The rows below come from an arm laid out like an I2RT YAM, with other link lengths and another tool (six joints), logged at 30 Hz.
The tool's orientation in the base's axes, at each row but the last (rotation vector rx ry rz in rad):
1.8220, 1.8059, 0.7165
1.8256, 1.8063, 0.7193
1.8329, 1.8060, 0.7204
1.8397, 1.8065, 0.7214
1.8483, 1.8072, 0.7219
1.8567, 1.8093, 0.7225
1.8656, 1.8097, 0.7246
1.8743, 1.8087, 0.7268
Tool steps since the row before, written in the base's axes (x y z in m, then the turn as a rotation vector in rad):
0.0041, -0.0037, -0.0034, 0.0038, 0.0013, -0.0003
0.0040, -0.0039, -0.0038, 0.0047, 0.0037, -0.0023
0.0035, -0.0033, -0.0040, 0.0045, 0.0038, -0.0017
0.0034, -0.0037, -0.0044, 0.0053, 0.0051, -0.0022
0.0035, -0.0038, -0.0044, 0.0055, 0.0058, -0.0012
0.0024, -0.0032, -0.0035, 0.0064, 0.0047, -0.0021
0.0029, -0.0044, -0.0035, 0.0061, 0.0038, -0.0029
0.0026, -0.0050, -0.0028, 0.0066, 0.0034, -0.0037
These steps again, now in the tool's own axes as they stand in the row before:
-0.0038, 0.0009, 0.0051, 0.0013, 0.0026, 0.0028
-0.0041, 0.0006, 0.0054, 0.0036, 0.0019, 0.0049
-0.0035, 0.0001, 0.0052, 0.0037, 0.0022, 0.0044
-0.0039, -0.0002, 0.0054, 0.0050, 0.0024, 0.0053
-0.0040, 0.0000, 0.0055, 0.0057, 0.0032, 0.0047
-0.0034, -0.0003, 0.0041, 0.0046, 0.0033, 0.0059
-0.0046, 0.0002, 0.0043, 0.0036, 0.0026, 0.0063
-0.0052, 0.0005, 0.0036, 0.0032, 0.0025, 0.0072

